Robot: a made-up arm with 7 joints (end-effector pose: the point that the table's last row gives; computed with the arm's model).
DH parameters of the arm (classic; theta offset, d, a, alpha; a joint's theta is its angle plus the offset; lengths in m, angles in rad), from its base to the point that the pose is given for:
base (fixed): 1.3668 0 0.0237 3.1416
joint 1: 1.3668 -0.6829 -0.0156 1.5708
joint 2: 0 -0.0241 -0.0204 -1.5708
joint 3: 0 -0.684 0.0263 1.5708
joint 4: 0 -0.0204 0.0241 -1.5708
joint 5: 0 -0.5 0.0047 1.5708
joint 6: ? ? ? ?
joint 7: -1.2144 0 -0.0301 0
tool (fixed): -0.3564 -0.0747 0 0
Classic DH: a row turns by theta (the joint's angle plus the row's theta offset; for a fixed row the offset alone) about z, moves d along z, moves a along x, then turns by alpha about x.
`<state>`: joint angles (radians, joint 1 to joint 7).
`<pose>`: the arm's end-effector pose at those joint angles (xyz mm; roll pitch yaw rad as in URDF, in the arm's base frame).
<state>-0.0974 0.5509 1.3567 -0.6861 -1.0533 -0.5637 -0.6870</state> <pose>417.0 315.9 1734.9 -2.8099 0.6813 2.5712</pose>
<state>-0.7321 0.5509 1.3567 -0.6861 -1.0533 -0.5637 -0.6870</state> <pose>163.2 503.3 1734.9 -2.8099 0.6813 -3.0773</pose>
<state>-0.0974 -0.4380 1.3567 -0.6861 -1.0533 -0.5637 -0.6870</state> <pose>-661.4 210.5 1640.6 1.9291 1.0268 1.2902</pose>
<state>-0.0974 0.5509 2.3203 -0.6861 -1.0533 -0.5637 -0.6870</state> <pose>660.9 339.1 1584.4 -2.3322 1.0744 2.1104</pose>
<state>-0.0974 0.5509 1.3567 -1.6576 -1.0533 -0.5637 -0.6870</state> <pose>111.4 511.6 1364.1 -1.6369 0.8857 -2.3035</pose>
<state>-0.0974 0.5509 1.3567 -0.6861 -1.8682 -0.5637 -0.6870</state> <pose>460.4 294.0 1740.6 -2.8498 0.1337 -3.1182</pose>
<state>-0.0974 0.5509 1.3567 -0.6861 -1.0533 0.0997 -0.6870</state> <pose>465.5 325.3 1740.5 -2.4070 0.3211 2.3312</pose>
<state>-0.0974 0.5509 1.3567 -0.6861 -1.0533 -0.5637 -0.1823</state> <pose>402.9 311.0 1732.6 3.0289 0.7391 1.9042</pose>
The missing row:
joint 6: 0 -0.0096 -0.0256 -1.5708
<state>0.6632 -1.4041 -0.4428 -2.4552 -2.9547 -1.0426 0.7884</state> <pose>-466.5 141.0 399.0 -0.6713 -0.1220 -1.2779</pose>
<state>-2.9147 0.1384 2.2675 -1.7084 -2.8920 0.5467 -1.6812</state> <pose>-456.8 -256.2 1222.7 -0.0835 -0.8023 -2.4602</pose>
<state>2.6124 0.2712 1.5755 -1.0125 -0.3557 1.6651 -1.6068</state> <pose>-39.3 -361.6 1685.4 -2.4503 -0.6303 -1.2495</pose>
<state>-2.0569 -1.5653 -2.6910 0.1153 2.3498 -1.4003 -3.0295</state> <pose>530.2 -1043.0 508.5 -0.1049 -0.3275 0.5193</pose>
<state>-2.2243 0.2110 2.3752 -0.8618 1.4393 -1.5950 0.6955</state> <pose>-382.4 257.9 1578.9 -0.4402 -1.2715 1.9172</pose>
